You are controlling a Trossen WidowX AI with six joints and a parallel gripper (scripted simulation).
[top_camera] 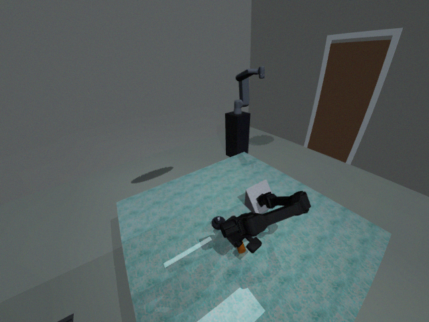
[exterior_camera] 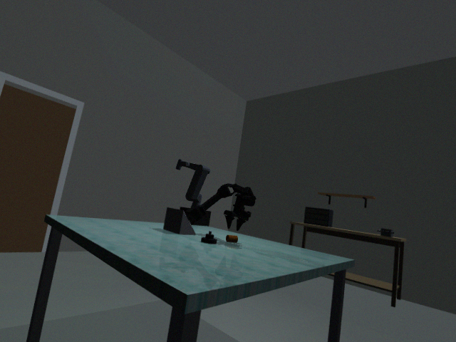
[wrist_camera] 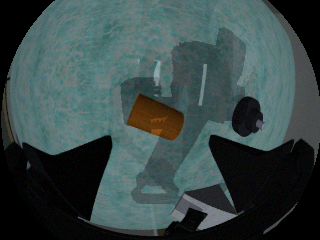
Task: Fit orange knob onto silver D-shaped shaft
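My gripper tip is now 10 mm short of the orange knob, 10 mm to the right of it and 50 mm above it. The rest, counted from my gripper tip: round black pedestal: 10 mm behind, 190 mm to the right, 40 mm below.
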